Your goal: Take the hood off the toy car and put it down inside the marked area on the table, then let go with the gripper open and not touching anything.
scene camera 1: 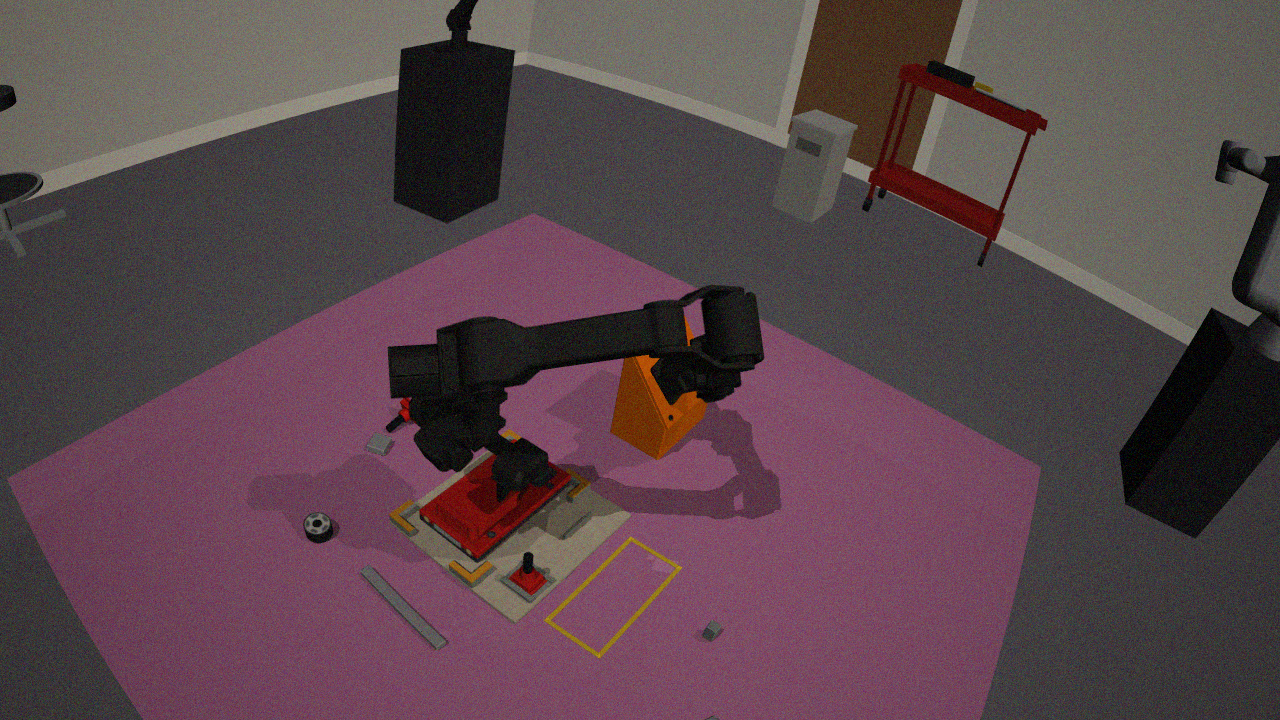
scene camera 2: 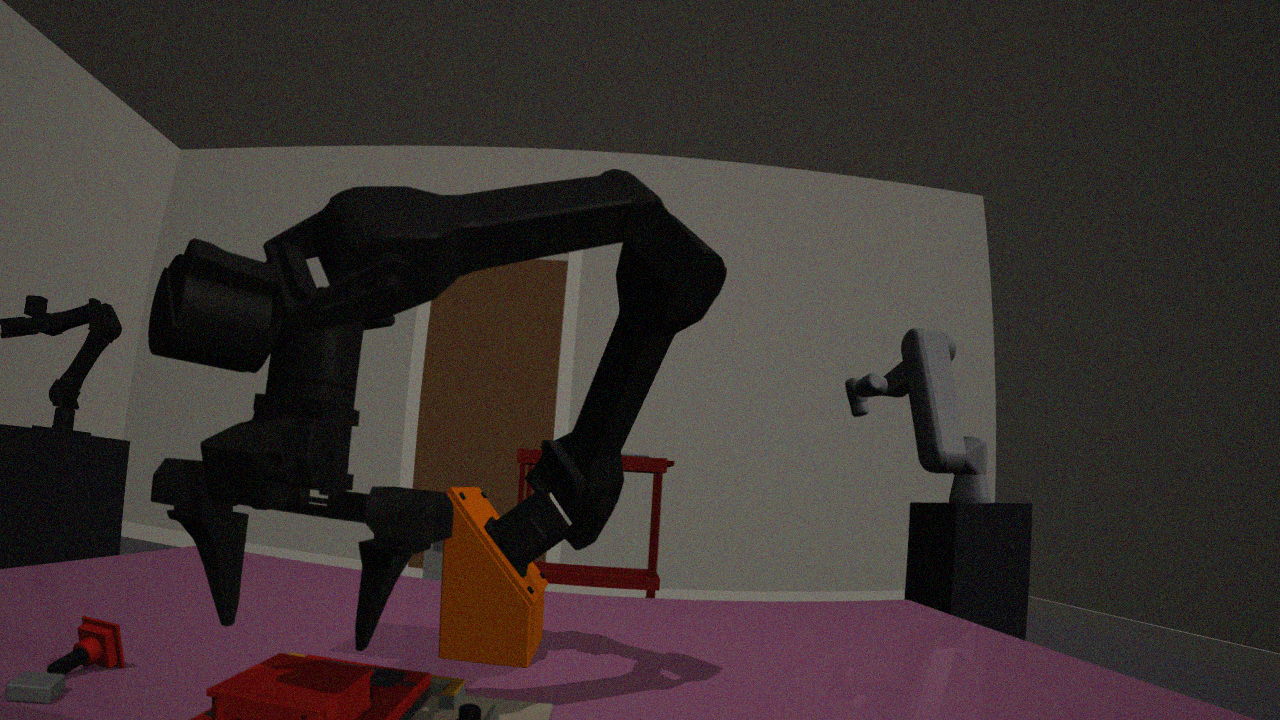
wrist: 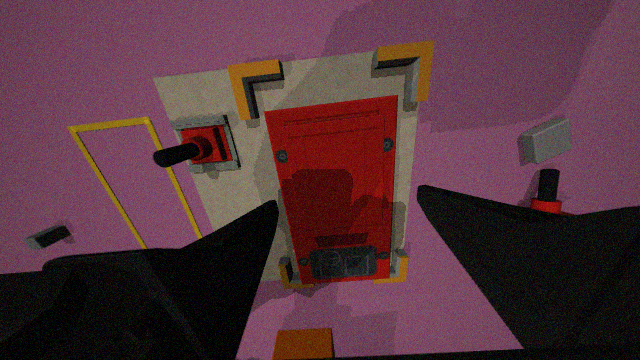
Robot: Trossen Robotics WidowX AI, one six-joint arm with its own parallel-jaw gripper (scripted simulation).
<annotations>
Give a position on a beige base plate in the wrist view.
236, 97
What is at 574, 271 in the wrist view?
The gripper.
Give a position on a black wheel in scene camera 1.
At 318, 528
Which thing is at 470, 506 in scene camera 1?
A red hood.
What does the gripper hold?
Nothing.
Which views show the gripper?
Scene camera 1, scene camera 2 and the wrist view: all of them.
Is the gripper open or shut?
Open.
</annotations>
